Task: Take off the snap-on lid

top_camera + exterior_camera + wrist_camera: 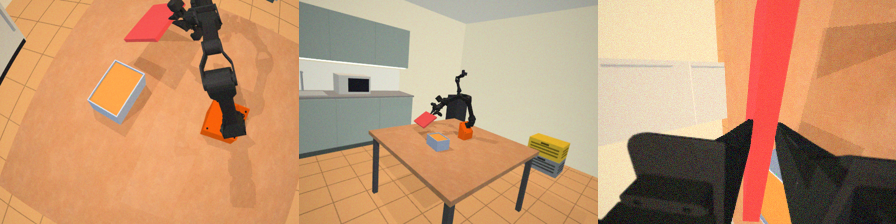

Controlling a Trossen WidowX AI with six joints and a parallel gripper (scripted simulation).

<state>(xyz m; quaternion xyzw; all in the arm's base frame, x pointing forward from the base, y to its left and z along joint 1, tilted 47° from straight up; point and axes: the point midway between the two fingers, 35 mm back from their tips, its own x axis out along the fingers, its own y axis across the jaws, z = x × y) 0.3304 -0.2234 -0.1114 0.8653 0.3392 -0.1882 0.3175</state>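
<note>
Right now the red lid is 70 mm ahead of my gripper tip, 40 mm below it and 10 mm to the right of it. Also, from my gripper tip: storage box (280 mm to the left, 180 mm below, 100 mm ahead).
</note>
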